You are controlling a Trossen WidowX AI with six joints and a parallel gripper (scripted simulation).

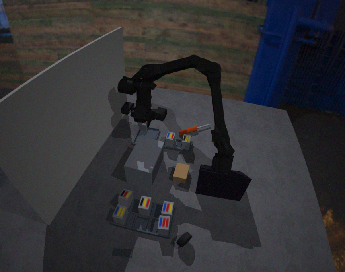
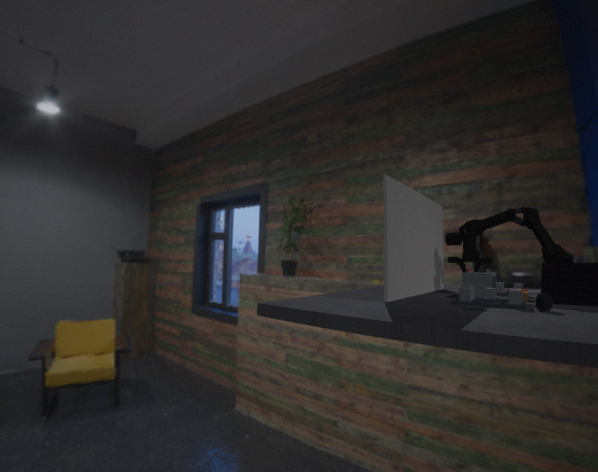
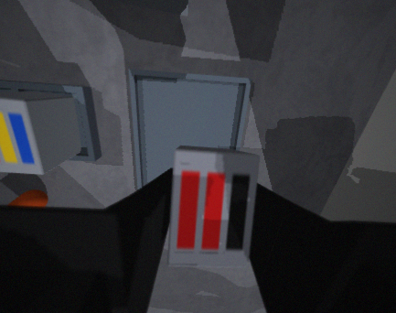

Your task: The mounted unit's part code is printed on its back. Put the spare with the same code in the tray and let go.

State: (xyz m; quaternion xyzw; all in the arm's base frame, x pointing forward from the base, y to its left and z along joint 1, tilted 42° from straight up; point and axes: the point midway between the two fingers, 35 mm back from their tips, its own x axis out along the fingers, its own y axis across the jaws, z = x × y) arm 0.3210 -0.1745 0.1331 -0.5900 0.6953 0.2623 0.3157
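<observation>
The tray lies 1 cm behind my gripper tip and 6 cm below it. Also, from my gripper tip: grey mounted unit: 4 cm behind, 20 cm to the left, 1 cm below; tan box: 18 cm behind, 20 cm to the left, 5 cm below; grey panel: 20 cm ahead, 15 cm to the left, 16 cm above.
</observation>
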